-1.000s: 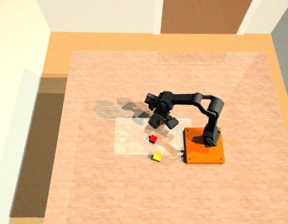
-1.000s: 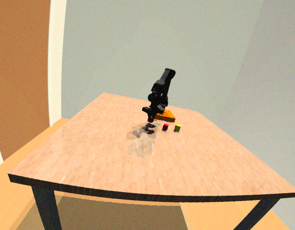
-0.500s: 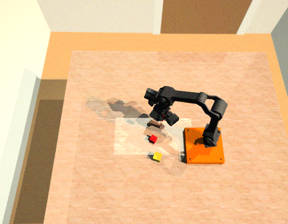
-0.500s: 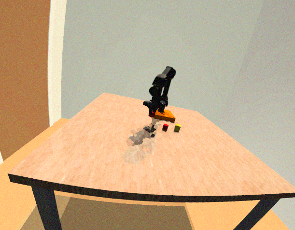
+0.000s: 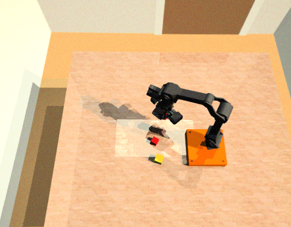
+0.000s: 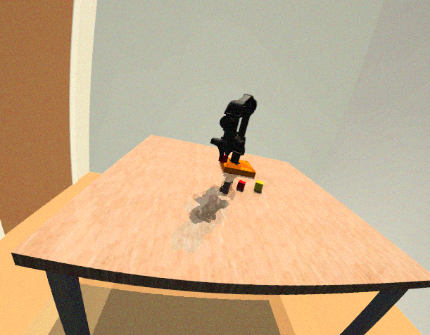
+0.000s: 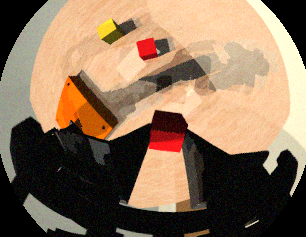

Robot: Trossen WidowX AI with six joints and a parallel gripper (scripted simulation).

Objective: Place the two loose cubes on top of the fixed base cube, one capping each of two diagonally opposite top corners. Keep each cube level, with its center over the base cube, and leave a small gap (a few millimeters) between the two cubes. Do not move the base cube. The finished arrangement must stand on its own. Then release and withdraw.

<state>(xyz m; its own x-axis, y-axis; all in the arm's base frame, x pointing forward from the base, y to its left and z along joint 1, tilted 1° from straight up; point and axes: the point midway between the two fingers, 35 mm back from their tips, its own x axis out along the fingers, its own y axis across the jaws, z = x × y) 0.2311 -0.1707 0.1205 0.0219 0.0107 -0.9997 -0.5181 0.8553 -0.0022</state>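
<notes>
My gripper tip is now 210 mm to the right of the yellow base cube, 100 mm above it and 70 mm short of it.
</notes>
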